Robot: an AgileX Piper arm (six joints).
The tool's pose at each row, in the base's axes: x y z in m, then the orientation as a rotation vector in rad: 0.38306 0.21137 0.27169 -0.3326 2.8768 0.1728; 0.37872 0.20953 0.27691 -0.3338 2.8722 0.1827; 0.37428 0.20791 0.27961 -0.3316 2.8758 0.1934; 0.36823 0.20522 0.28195 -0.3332 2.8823 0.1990; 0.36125 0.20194 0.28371 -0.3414 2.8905 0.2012; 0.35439 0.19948 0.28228 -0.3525 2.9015 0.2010
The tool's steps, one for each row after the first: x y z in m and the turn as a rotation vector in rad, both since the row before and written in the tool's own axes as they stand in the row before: 0.00319 -0.00028 -0.00626 -0.0066 -0.0046 -0.0006; 0.00385 -0.00024 -0.00384 -0.0073 0.0030 0.0029; 0.00569 -0.00091 -0.00401 -0.0043 0.0065 0.0003; 0.00686 -0.00130 -0.00371 -0.0027 0.0093 -0.0041; 0.00737 -0.00085 -0.00042 -0.0015 0.0125 -0.0058
